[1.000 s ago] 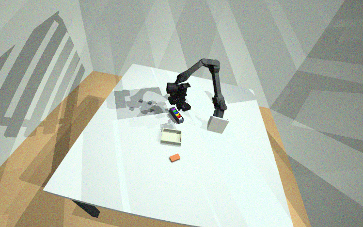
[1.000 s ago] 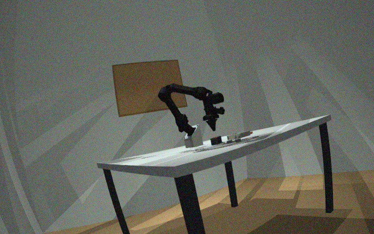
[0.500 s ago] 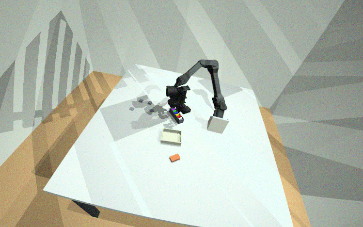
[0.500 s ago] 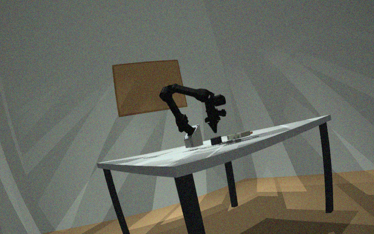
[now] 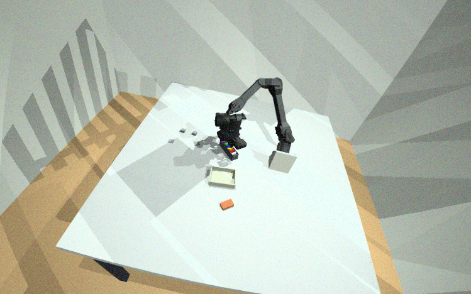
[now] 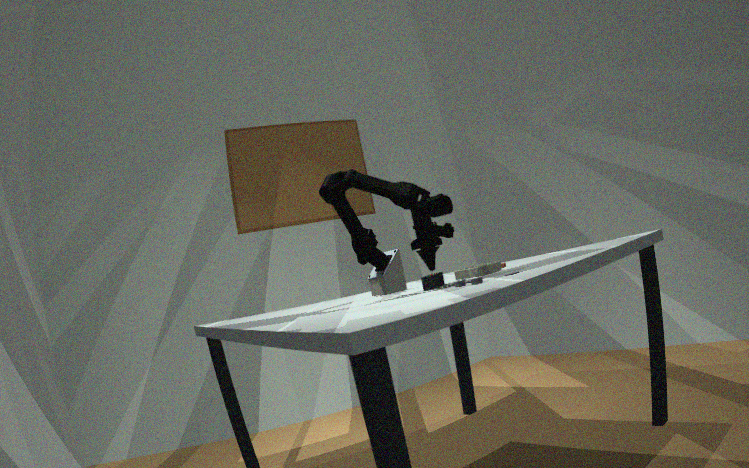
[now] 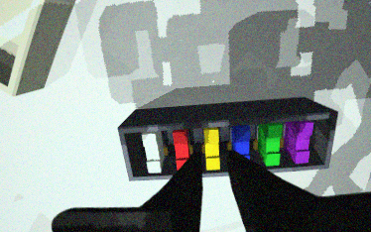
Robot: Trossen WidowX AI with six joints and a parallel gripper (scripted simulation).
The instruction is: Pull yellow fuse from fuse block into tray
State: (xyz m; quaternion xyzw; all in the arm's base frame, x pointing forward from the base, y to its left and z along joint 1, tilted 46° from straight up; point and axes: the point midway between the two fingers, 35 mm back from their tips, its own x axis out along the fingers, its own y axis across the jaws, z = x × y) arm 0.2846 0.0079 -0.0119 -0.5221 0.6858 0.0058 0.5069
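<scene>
Right now the yellow fuse is 30 mm below my gripper tip. The rest, counted from my gripper tip: tray: 190 mm to the left, 50 mm below, 10 mm behind.
</scene>
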